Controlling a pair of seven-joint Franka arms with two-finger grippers.
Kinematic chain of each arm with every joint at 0, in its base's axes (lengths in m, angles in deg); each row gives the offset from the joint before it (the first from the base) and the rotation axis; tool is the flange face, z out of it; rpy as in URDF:
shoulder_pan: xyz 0 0 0.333 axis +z
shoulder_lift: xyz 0 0 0 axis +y
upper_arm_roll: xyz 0 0 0.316 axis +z
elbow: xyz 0.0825 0 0 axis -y
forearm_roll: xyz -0.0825 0 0.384 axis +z
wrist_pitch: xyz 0 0 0 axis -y
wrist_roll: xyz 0.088 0 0 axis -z
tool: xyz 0 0 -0.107 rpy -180 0 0
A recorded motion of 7 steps. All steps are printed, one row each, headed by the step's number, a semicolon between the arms.
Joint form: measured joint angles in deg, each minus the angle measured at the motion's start. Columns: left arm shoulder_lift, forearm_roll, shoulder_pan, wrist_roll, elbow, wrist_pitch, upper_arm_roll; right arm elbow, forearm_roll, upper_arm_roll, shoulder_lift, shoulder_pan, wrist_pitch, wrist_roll.
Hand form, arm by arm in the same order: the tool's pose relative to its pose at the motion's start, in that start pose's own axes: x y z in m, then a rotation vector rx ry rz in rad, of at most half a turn. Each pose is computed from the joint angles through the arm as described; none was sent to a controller.
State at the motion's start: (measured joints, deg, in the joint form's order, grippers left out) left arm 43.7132 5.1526 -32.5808 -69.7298 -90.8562 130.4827 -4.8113; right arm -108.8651 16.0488 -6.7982 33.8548 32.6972 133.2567 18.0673
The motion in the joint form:
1: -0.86 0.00 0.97 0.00 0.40 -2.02 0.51; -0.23 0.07 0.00 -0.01 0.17 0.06 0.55
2: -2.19 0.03 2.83 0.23 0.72 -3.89 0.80; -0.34 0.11 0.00 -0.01 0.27 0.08 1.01
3: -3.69 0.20 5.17 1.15 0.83 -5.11 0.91; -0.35 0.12 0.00 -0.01 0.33 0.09 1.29
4: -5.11 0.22 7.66 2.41 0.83 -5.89 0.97; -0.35 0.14 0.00 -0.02 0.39 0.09 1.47
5: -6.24 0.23 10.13 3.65 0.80 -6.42 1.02; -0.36 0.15 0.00 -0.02 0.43 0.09 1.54
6: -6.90 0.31 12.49 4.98 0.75 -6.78 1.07; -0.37 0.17 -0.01 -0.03 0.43 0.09 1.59
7: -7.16 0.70 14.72 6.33 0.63 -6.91 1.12; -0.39 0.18 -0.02 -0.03 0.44 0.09 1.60
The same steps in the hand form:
1: 0.0161 -0.0075 -0.0099 0.0157 0.0011 -0.0246; -0.0017 -0.0007 0.0017 -0.0012 -0.0027 0.0083
2: 0.0397 -0.0189 -0.0253 0.0217 0.0029 -0.0576; -0.0027 -0.0012 0.0026 -0.0019 -0.0042 0.0155
3: 0.0663 -0.0331 -0.0420 0.0179 0.0082 -0.0830; -0.0030 -0.0017 0.0027 -0.0020 -0.0043 0.0195
4: 0.0932 -0.0492 -0.0575 0.0092 0.0127 -0.1059; -0.0033 -0.0023 0.0027 -0.0019 -0.0043 0.0218
5: 0.1188 -0.0663 -0.0696 0.0015 0.0164 -0.1285; -0.0036 -0.0027 0.0028 -0.0020 -0.0045 0.0225
6: 0.1424 -0.0839 -0.0759 -0.0008 0.0182 -0.1467; -0.0036 -0.0026 0.0028 -0.0018 -0.0045 0.0238
7: 0.1640 -0.1015 -0.0772 0.0026 0.0212 -0.1590; -0.0037 -0.0025 0.0029 -0.0019 -0.0048 0.0242

